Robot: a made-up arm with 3 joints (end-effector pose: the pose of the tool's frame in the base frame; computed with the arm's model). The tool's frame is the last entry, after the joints.
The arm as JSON. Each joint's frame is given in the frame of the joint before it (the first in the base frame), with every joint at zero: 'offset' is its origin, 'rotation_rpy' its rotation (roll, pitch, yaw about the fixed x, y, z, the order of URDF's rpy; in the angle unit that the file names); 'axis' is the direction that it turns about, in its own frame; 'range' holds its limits. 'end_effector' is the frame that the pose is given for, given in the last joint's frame.
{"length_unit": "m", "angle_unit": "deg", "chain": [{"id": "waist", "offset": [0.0, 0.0, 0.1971], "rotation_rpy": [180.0, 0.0, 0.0], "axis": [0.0, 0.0, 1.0], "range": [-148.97, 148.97]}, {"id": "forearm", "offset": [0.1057, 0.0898, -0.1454], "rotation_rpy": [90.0, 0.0, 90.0], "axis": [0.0, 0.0, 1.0], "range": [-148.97, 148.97]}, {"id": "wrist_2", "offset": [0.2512, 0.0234, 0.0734], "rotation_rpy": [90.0, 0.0, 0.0], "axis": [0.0, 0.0, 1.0], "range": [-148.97, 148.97]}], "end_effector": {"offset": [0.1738, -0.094, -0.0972], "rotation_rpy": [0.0, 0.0, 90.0]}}
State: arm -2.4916 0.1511 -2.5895
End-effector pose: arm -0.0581 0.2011 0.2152 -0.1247 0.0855 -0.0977
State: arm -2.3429 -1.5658 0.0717
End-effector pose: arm 0.0841 0.2183 0.7732 -0.8088 -1.7396 1.8020
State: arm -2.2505 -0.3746 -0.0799
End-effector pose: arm 0.3610 0.3837 0.3828 -0.1810 -0.4214 2.1404
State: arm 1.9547 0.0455 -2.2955
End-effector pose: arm -0.1806 -0.0471 0.2190 -0.0536 -0.0092 2.0326
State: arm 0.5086 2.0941 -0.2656
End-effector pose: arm 0.1404 0.1641 0.0613 2.1129 -0.2580 -0.4641
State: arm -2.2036 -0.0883 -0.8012
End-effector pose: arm 0.3323 0.2299 0.2492 -0.0066 -0.0957 1.4014
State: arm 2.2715 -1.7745 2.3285
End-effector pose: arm -0.3665 -0.1748 0.5628 1.1824 1.3234 0.0412
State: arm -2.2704 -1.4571 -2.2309
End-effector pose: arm 0.1025 0.2162 0.3987 0.9161 -1.1332 0.0323
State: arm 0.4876 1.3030 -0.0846
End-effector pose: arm 0.0233 -0.1071 -0.0910 1.2921 -0.2639 -0.4880
